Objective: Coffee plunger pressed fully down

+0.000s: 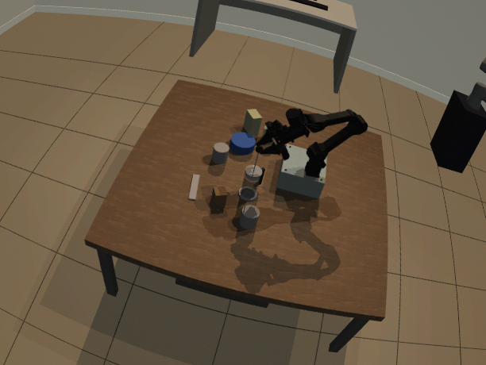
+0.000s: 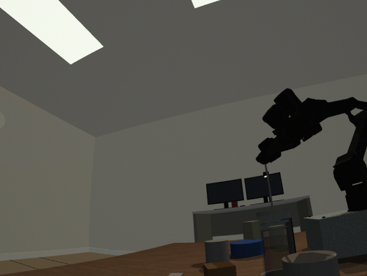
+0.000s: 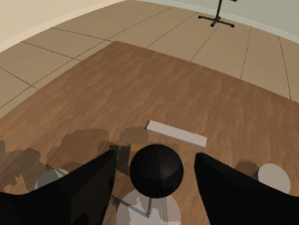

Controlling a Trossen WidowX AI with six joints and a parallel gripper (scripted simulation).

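The glass coffee press lies 20 mm behind my gripper tip, 20 mm to the right of it and 130 mm below it. From my gripper tip the other things lie so: brown cube (110 mm ahead, 60 mm to the left, 240 mm below); blue round block (50 mm ahead, 310 mm to the right, 240 mm below); pale flat bar (230 mm ahead, 20 mm to the left, 260 mm below).
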